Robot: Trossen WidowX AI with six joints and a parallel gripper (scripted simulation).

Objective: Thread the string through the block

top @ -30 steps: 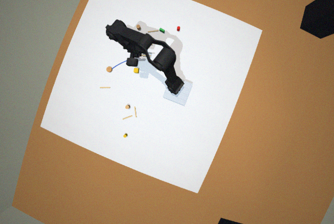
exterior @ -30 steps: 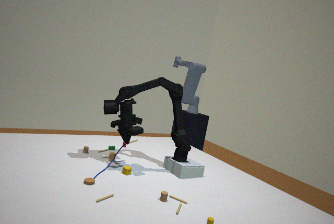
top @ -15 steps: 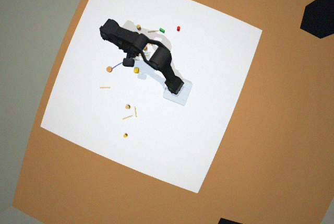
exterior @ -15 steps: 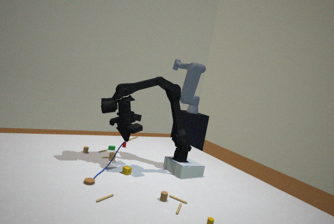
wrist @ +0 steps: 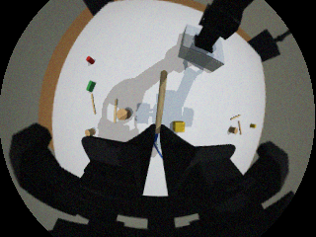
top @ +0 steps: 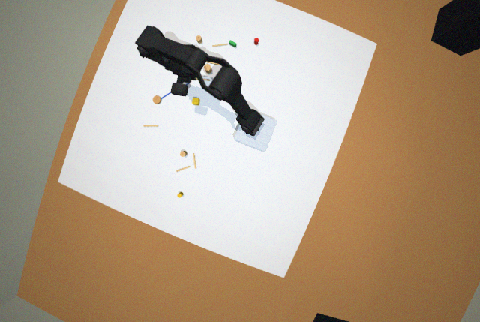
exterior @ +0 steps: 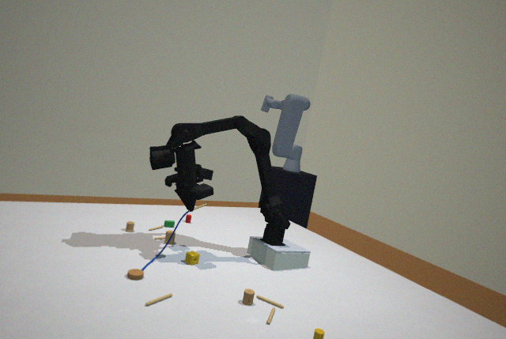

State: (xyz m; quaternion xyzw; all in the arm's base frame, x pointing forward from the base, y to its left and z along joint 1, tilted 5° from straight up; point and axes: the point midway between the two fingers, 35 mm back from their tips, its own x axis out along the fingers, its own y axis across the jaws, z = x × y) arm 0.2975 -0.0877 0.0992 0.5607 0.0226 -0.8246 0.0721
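My gripper tip is 120 mm above the tan wooden block, 100 mm to the left of it and 10 mm short of it. The rest, counted from my gripper tip: yellow cube (120 mm below, 70 mm to the left, 10 mm ahead); round wooden button (200 mm ahead, 130 mm to the left, 130 mm below); thin wooden stick (10 mm behind, 10 mm above).
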